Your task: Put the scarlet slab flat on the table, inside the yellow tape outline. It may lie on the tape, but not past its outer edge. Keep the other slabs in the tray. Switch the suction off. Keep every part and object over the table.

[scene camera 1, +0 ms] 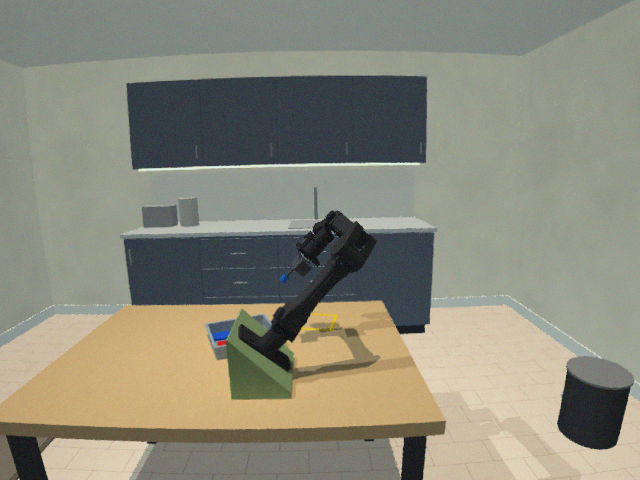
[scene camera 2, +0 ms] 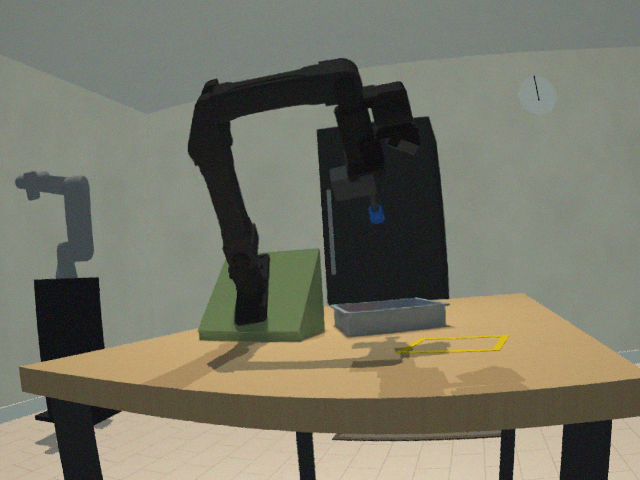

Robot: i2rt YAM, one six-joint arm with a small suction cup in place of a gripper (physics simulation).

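Pixels of known places: hand, its tool point: (scene camera 1: 282, 280) (scene camera 2: 377, 218); arm's base, origin of its link: (scene camera 1: 263, 349) (scene camera 2: 253, 289).
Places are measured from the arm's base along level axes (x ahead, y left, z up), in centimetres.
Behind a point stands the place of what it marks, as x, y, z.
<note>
The scarlet slab (scene camera 1: 222, 343) {25.2, 15.0, -9.2} shows as a small red patch inside the grey tray (scene camera 1: 221, 354) {15.7, 14.6, -8.8} (scene camera 2: 395, 319) {30.6, -3.6, -7.8}, partly hidden behind the green wedge. A blue slab (scene camera 1: 221, 335) {32.3, 15.9, -9.2} lies in the tray beside it. In scene camera 2 the tray's wall hides the slabs. The yellow tape outline (scene camera 1: 333, 322) {38.5, -29.8, -10.4} (scene camera 2: 500, 343) {47.7, -28.0, -10.4} is on the table to the right of the tray in scene camera 1, and the arm hides its left part there. My gripper, a blue suction cup (scene camera 1: 283, 278) (scene camera 2: 376, 214), hangs high above the table, with no slab on it, so it is open.
The green wedge (scene camera 1: 258, 374) {-10.4, 2.0, -2.4} (scene camera 2: 311, 310) {13.0, -2.0, -5.0} carries the arm's base and stands close to the tray. The arm (scene camera 1: 315, 294) {-1.9, -15.9, 17.0} (scene camera 2: 219, 186) {1.2, -22.2, 19.4} rises from it and bends over the table (scene camera 1: 129, 392) {-1.3, 41.2, -10.5} (scene camera 2: 289, 384) {17.5, -46.1, -10.5}. The arm's shadow falls on the table and partly on the tape.
</note>
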